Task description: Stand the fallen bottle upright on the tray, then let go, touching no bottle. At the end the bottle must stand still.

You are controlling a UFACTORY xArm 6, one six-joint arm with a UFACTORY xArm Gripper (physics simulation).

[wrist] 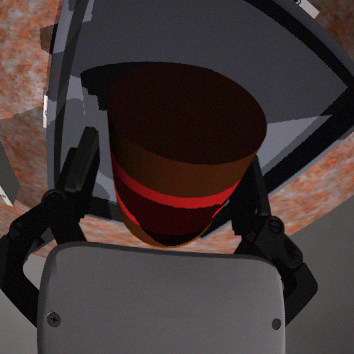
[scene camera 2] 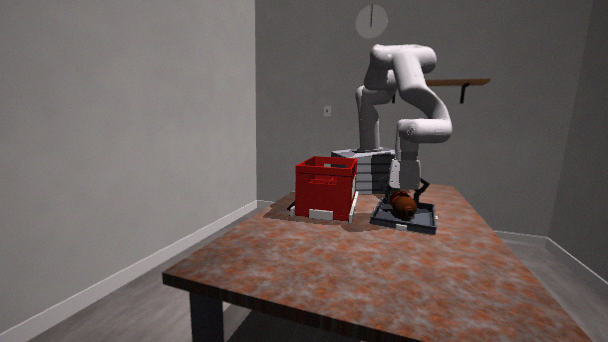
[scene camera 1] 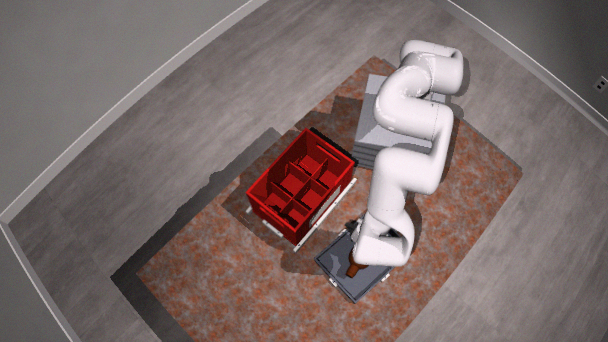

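Where they show: gripper, fingertip midpoint: (wrist: 169, 154); arm's base at its link origin: (scene camera 2: 369, 150).
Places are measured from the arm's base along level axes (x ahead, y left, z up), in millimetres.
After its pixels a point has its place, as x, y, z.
Note:
The brown bottle (scene camera 1: 353, 267) @(484, 143, -131) (scene camera 2: 404, 205) @(476, 134, -132) (wrist: 185, 120) @(358, 126, -131) with a red label lies over on its side in the dark grey tray (scene camera 1: 357, 290) @(523, 197, -183) (scene camera 2: 425, 218) @(432, 209, -183) (wrist: 200, 40) @(341, 130, -183). Its neck points to the tray's front in the second scene view, and its round base shows large in the wrist view. My gripper (scene camera 2: 403, 198) @(400, 130, -149) (wrist: 169, 154) @(400, 130, -149) is open, with the bottle's base end between its spread fingers. A gap shows at the left finger in the wrist view. The right finger is partly hidden behind the bottle, so I cannot tell if it touches. The arm covers most of the gripper in the first scene view.
A red crate (scene camera 1: 275, 220) @(531, -118, -70) (scene camera 2: 325, 197) @(532, -120, -114) with several compartments stands left of the tray, with white strips around its foot. The grey stepped robot base (scene camera 1: 366, 122) @(124, -96, -17) (scene camera 2: 370, 172) @(150, 13, -86) stands behind on the mottled table (scene camera 1: 225, 290) @(788, -117, -188) (scene camera 2: 350, 275) @(850, -2, -188). A wall shelf (scene camera 2: 465, 82) is at the back.

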